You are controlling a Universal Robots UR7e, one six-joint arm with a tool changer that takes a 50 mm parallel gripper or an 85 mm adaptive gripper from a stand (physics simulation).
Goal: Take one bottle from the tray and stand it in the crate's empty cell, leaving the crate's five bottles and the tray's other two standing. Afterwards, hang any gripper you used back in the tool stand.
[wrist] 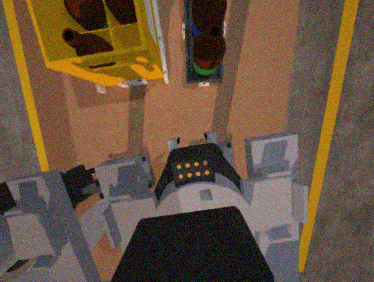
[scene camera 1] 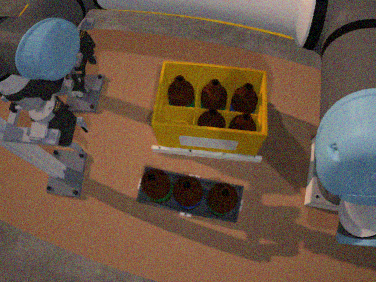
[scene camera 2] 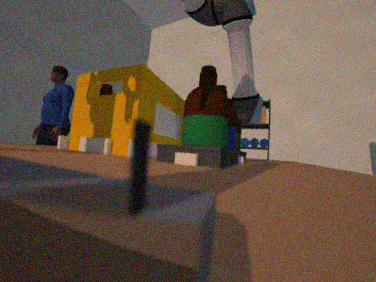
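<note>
The arm's wrist is at the tool stand (scene camera 1: 59, 187) (wrist: 275, 200), with no gripper seen coupled to it. One gripper (scene camera 1: 81, 137) (wrist: 192, 139) hangs in the stand, its gold contacts uncovered and its fingertips apart and empty. A second gripper (wrist: 80, 184) hangs left of it in the wrist view, its fingers unclear. Three brown bottles (scene camera 1: 156, 185) (scene camera 2: 206, 105) (wrist: 208, 48) stand upright in the dark tray (scene camera 1: 231, 215) (scene camera 2: 205, 155) (wrist: 189, 62). The yellow crate (scene camera 1: 165, 135) (scene camera 2: 122, 125) (wrist: 42, 30) holds several bottles (scene camera 1: 181, 92) (wrist: 92, 46); its front left cell is empty in scene camera 1.
The blue wrist joint (scene camera 1: 47, 50) covers part of the stand from above. The arm's base plate (scene camera 1: 325, 197) is at the table's right, under a blue joint (scene camera 1: 355, 145). A white rail (scene camera 1: 205, 154) runs between crate and tray. A person (scene camera 2: 59, 107) stands beyond the table.
</note>
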